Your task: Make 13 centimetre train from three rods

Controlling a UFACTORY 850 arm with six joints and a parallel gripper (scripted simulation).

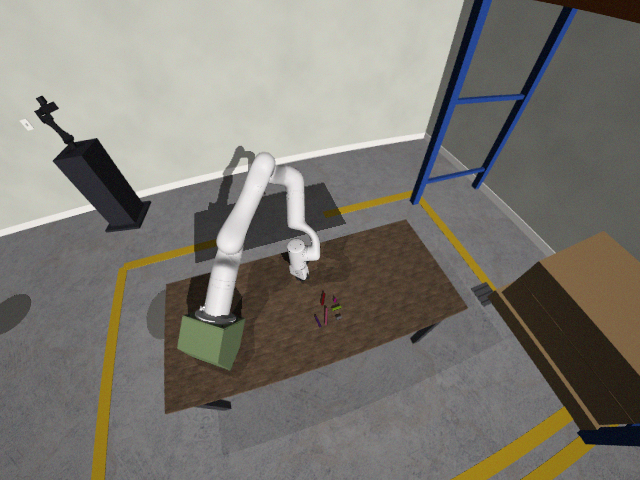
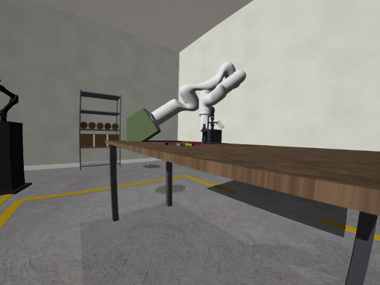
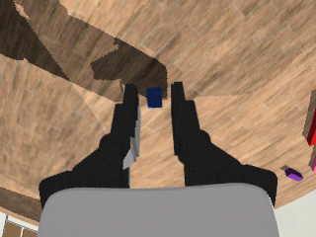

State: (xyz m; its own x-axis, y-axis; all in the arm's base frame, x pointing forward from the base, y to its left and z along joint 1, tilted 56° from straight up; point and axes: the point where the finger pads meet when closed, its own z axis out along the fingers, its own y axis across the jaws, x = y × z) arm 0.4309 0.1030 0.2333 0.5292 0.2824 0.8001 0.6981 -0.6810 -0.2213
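Now: the blue rod 20 mm below my hand. From my hand the other things lie so: magenta rod 180 mm ahead, 150 mm to the right, 20 mm below; then pink rod 120 mm ahead, 240 mm to the right, 20 mm below; then red rod 110 mm ahead, 140 mm to the right, 20 mm below.
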